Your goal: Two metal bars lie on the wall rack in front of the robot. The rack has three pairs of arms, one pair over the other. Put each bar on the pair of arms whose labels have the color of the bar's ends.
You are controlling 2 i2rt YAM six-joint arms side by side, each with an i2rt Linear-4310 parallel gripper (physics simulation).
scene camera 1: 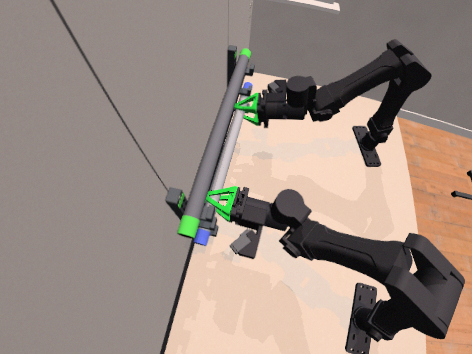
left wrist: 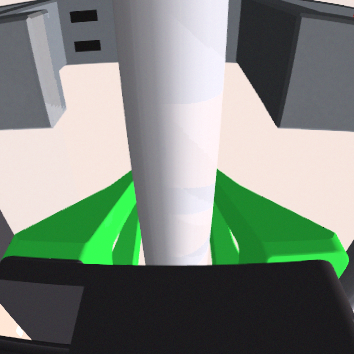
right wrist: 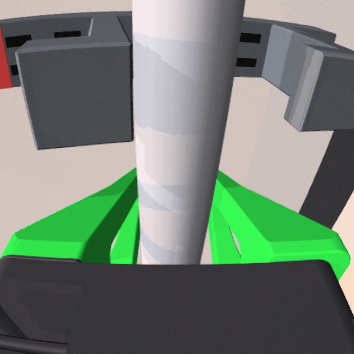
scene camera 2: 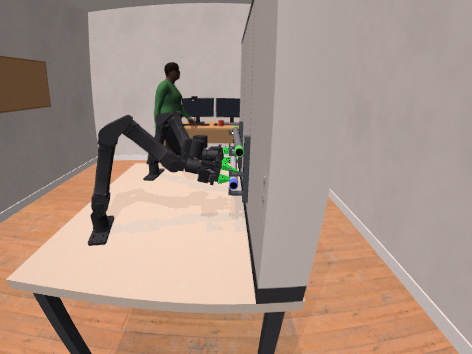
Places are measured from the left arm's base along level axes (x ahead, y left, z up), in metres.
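Where they show: left gripper, fingertip midpoint: point(left wrist: 174, 176); right gripper, fingertip midpoint: point(scene camera 1: 234, 109) point(right wrist: 174, 177); left arm's base, link origin: point(scene camera 1: 361, 318) point(scene camera 2: 154, 174); right arm's base, link origin: point(scene camera 1: 365, 145) point(scene camera 2: 102, 230).
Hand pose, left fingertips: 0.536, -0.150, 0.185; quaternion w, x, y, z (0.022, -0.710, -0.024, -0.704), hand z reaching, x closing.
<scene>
Things, the pixels of their top centre, and the offset from my left fingertips, as dx, dy, dz. "spot": a spot on its surface instead. Level surfaces: height alone.
- grey bar with green ends, top centre: point(scene camera 1: 223, 113) point(scene camera 2: 236, 133) +0.003, -0.143, +0.138
- lighter bar with blue ends, top centre: point(right wrist: 141, 335) point(left wrist: 202, 341) point(scene camera 1: 228, 144) point(scene camera 2: 233, 159) -0.008, -0.149, +0.022
- red label, surface spot: point(right wrist: 4, 60) spot: +0.044, -0.341, +0.068
- tabletop, surface height: dz -0.185
The grey bar with green ends point(scene camera 1: 216, 145) point(scene camera 2: 237, 137) lies on the top pair of arms of the wall rack point(scene camera 1: 174, 196) point(scene camera 2: 246, 182), by green labels. My left gripper point(scene camera 1: 209, 198) point(scene camera 2: 230, 155) point(left wrist: 174, 176) and my right gripper point(scene camera 1: 238, 106) point(scene camera 2: 231, 175) point(right wrist: 174, 177) are both shut on the lighter bar with blue ends point(scene camera 1: 228, 150) point(scene camera 2: 233, 180) point(left wrist: 172, 125) point(right wrist: 177, 115). It is level, a little above the bottom arms point(left wrist: 15, 75) point(right wrist: 327, 92) and below the middle arms point(left wrist: 320, 75) point(right wrist: 77, 95).
A red label point(right wrist: 4, 60) shows beside the middle arm at the edge of the right wrist view. The wall point(scene camera 1: 90, 200) point(scene camera 2: 295, 150) rises behind the rack. The tabletop point(scene camera 1: 230, 295) point(scene camera 2: 175, 260) lies below. A person point(scene camera 2: 167, 95) stands in the background by a desk with monitors.
</scene>
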